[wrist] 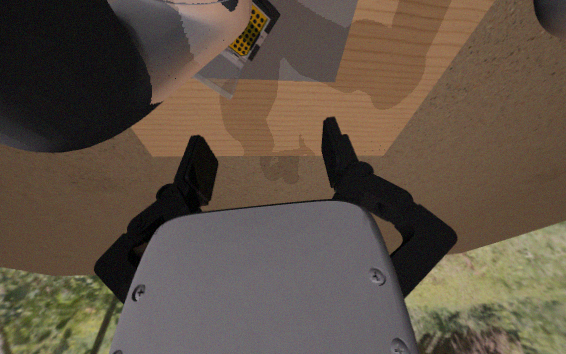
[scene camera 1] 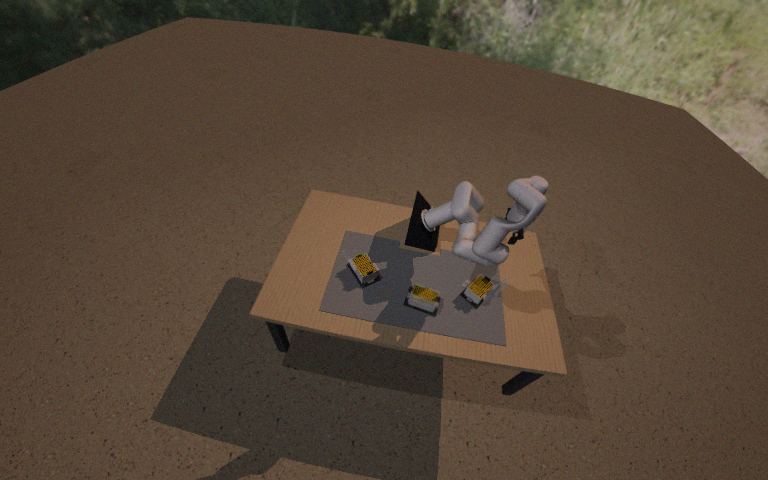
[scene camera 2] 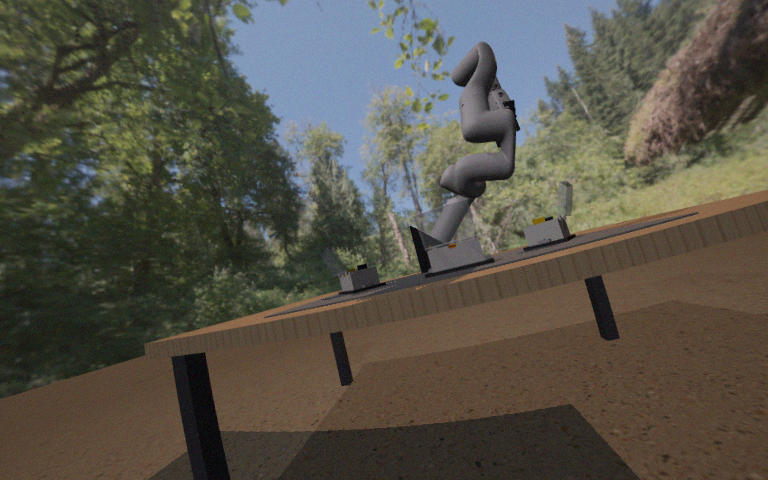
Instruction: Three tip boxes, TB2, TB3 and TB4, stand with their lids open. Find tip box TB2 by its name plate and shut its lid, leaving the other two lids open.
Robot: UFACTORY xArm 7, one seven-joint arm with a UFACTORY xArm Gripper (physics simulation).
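Pixels of known places: gripper, between the fingertips: [wrist: 265, 141] [scene camera 1: 507, 235]; arm's base, origin of its link: [scene camera 1: 427, 220].
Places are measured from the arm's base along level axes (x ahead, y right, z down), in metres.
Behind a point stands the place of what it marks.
Three tip boxes with yellow racks stand on the grey mat: a left box [scene camera 1: 362, 267] [scene camera 2: 359, 278] @(x 0.394, y 0.237, z 0.078 m), a middle box [scene camera 1: 424, 300] @(x 0.510, y -0.029, z -0.029 m) [scene camera 2: 457, 254] @(x 0.471, y -0.040, z 0.079 m) and a right box [scene camera 1: 478, 289] @(x 0.330, y -0.293, z 0.058 m) [scene camera 2: 544, 232] [wrist: 250, 32] @(x 0.271, y -0.325, z 0.057 m). Their clear lids are open; the right box's lid [scene camera 1: 500, 287] @(x 0.360, y -0.365, z -0.031 m) [scene camera 2: 565, 198] @(x 0.396, y -0.334, z 0.013 m) [wrist: 220, 72] @(x 0.327, y -0.380, z 0.014 m) stands on its right side in both scene views. The name plates are too small or hidden to read, so I cannot tell which is TB2. My gripper [scene camera 1: 515, 237] @(x 0.246, y -0.317, z -0.243 m) [scene camera 2: 515, 118] [wrist: 265, 141] @(x 0.246, y -0.317, z -0.243 m) is open and empty, high above the table's right end, apart from all boxes.
The grey mat [scene camera 1: 339, 300] @(x 0.521, y 0.333, z 0.114 m) [wrist: 310, 55] @(x 0.140, y -0.372, z 0.114 m) lies on the wooden table [scene camera 1: 294, 254] @(x 0.326, y 0.628, z 0.117 m). A black upright plate [scene camera 1: 419, 232] @(x 0.102, y 0.035, z -0.002 m) at the arm's base stands at the back. The arm [scene camera 1: 489, 240] @(x 0.383, y -0.200, z -0.324 m) [scene camera 2: 481, 121] @(x 0.400, y -0.207, z -0.250 m) bends out to the right and hides part of the right box in the wrist view.
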